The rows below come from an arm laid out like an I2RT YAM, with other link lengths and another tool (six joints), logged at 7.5 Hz.
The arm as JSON. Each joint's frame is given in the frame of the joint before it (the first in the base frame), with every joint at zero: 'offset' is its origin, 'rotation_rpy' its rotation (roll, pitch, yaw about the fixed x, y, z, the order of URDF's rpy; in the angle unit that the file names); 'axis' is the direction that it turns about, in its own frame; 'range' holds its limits. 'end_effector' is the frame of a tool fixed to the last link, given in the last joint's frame.
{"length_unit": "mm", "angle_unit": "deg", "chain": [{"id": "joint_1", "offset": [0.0, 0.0, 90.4], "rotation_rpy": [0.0, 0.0, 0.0], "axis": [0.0, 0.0, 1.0], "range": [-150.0, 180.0]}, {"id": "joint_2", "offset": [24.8, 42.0, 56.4], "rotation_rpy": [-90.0, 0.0, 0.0], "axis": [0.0, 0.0, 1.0], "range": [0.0, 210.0]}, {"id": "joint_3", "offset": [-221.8, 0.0, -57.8], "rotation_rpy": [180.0, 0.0, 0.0], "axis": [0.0, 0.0, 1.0], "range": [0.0, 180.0]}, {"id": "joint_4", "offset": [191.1, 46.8, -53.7], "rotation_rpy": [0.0, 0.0, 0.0], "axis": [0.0, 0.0, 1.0], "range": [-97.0, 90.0]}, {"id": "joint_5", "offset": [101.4, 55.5, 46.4], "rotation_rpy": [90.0, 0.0, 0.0], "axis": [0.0, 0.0, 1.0], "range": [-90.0, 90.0]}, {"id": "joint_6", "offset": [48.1, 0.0, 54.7], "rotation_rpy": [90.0, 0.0, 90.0], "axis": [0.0, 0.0, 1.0], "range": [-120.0, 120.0]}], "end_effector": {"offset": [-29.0, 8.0, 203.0], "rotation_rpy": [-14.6, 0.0, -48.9]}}
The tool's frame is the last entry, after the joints.
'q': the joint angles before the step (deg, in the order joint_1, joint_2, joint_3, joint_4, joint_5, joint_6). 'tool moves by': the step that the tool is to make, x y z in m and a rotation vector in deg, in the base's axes. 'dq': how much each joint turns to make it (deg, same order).
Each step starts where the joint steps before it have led.
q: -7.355 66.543 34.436 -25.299 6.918 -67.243
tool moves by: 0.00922 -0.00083 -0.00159 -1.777 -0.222 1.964
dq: 1.050 2.231 0.001 2.885 0.962 -1.727
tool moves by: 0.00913 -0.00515 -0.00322 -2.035 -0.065 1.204
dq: 0.415 2.948 -0.002 3.495 1.246 -1.791
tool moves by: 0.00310 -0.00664 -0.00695 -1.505 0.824 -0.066
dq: 0.000 3.171 0.022 2.625 1.355 -0.831
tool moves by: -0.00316 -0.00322 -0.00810 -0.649 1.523 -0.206
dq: -0.001 2.316 0.065 0.852 0.786 -0.263
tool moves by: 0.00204 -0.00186 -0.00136 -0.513 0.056 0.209
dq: 0.001 0.898 0.024 0.962 0.328 -0.458
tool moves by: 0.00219 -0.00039 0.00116 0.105 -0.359 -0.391
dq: 0.001 0.174 0.260 0.176 0.088 0.415
